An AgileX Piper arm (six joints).
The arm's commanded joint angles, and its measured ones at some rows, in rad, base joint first. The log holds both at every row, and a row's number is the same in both.
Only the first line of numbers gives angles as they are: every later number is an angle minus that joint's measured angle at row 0.
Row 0, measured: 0.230, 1.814, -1.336, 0.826, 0.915, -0.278
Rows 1 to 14, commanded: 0.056, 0.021, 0.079, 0.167, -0.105, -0.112; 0.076, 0.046, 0.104, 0.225, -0.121, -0.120; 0.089, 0.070, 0.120, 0.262, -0.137, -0.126; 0.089, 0.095, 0.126, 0.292, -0.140, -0.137; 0.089, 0.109, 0.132, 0.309, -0.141, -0.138; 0.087, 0.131, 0.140, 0.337, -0.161, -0.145; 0.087, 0.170, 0.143, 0.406, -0.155, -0.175; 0.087, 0.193, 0.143, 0.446, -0.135, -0.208; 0.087, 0.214, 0.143, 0.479, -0.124, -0.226; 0.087, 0.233, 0.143, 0.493, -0.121, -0.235; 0.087, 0.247, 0.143, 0.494, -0.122, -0.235; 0.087, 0.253, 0.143, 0.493, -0.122, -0.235; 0.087, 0.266, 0.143, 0.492, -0.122, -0.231; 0.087, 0.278, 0.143, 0.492, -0.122, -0.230
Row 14, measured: 0.088, 0.265, 0.139, 0.477, -0.136, -0.215
